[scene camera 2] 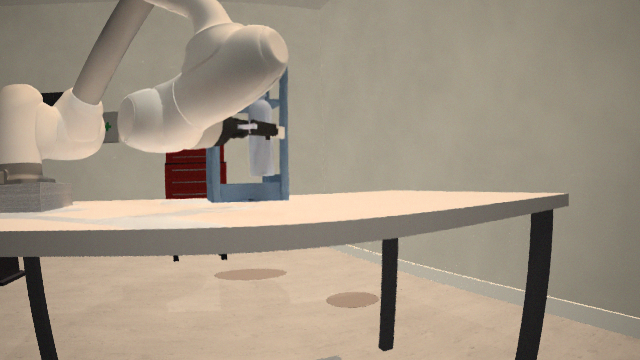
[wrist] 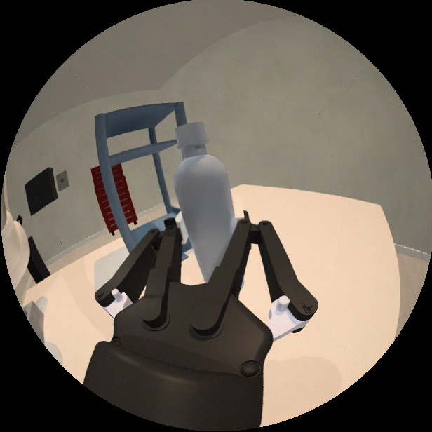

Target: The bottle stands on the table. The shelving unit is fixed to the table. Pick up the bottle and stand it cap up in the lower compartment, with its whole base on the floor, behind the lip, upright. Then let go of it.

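Frame: origin at the arm's base, x right, y back, z down, level; metres.
Seen in the pictures: gripper, fingertip midpoint: (scene camera 2: 271, 133); arm's base, origin of the base link: (scene camera 2: 16, 186).
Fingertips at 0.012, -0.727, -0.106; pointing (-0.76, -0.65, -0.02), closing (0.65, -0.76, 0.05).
Pixels of each thing's top centre, then the offset from my fingertips to it, as dx, dy, dz. "spot": a spot on its surface instead. Level surfaces: height alone.
- pale blue-white bottle, middle of its top: (scene camera 2: 261, 87) +0.036, +0.031, -0.106
- table, its level: dz +0.167
- blue shelving unit, surface spot: (scene camera 2: 284, 165) spot: -0.174, -0.064, +0.069
The pale blue-white bottle (scene camera 2: 261, 160) (wrist: 205, 200) is held close to upright with its cap up. Its base is raised above the table (scene camera 2: 400, 205) (wrist: 325, 260). My gripper (scene camera 2: 261, 129) (wrist: 214, 207) is shut on the bottle's body from the side. The blue shelving unit (scene camera 2: 284, 165) (wrist: 132, 120) stands upright on the table. In the scene view the bottle overlaps its opening and a fingertip overlaps its right post; in the wrist view the unit is beyond and left of the bottle. The bottle appears outside the unit. The arm hides the cap and the unit's top in the scene view.
A red drawer cabinet (scene camera 2: 185, 175) (wrist: 103, 202) stands behind the shelving unit, away from the table. The arm's large white links (scene camera 2: 225, 80) pass in front of the unit's upper part in the scene view. A dark wall panel (wrist: 41, 191) shows at the left of the wrist view.
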